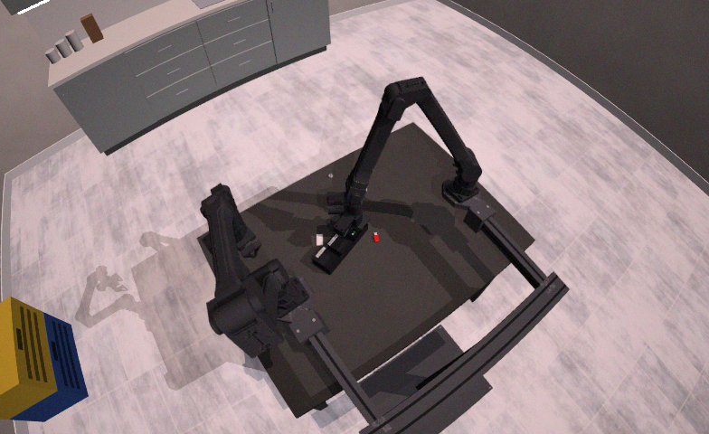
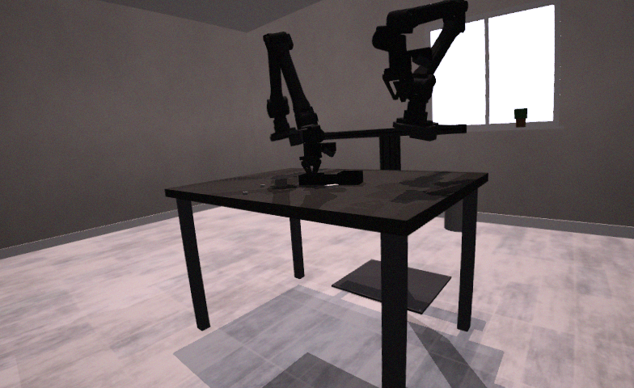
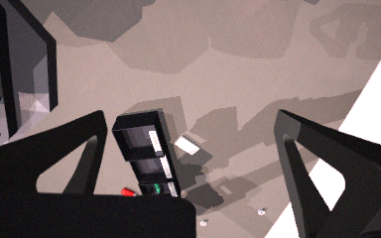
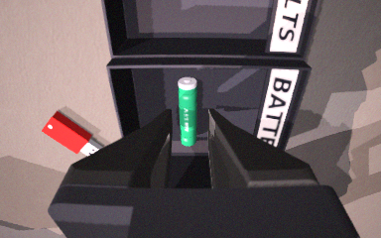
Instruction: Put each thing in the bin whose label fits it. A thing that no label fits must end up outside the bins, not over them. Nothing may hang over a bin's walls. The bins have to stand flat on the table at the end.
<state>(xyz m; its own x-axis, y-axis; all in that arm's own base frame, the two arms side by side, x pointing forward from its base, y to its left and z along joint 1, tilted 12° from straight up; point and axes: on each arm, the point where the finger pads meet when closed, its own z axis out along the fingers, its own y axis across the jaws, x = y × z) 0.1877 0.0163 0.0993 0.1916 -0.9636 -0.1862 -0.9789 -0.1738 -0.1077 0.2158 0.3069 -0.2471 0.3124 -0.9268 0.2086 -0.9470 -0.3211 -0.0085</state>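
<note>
Right now my right hand is 10 mm above the green battery. The rest, counted from my right hand: black labelled bin 20 mm behind, 80 mm to the left; red usb stick 70 mm behind, 50 mm to the right, 20 mm below; white card 50 mm ahead, 140 mm to the left, 20 mm below.
</note>
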